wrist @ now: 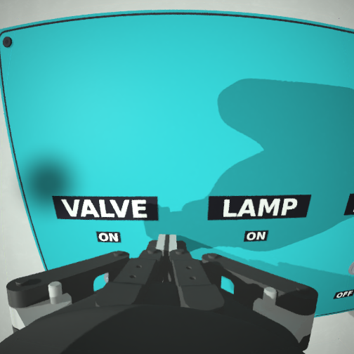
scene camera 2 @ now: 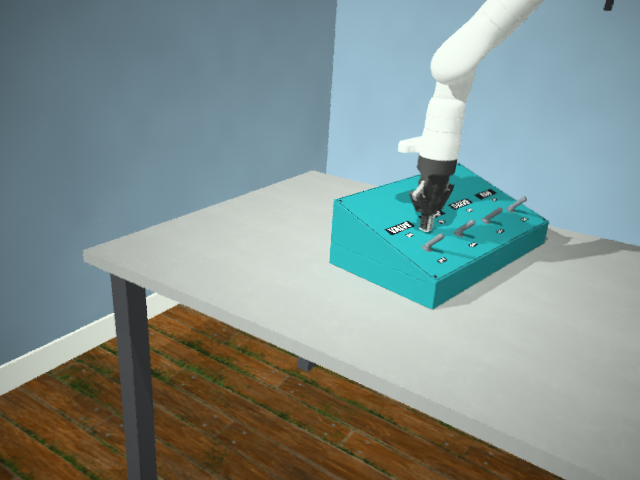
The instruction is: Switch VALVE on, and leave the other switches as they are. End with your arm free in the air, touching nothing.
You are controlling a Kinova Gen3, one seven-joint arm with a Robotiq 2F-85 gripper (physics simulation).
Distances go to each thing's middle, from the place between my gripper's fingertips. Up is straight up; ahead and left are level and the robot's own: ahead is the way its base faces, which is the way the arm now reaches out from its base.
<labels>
Now: the teal switch box (scene camera 2: pixel 376 235) 130 mm to the right of my hand, 20 mm below it and 10 mm ahead of it.
</labels>
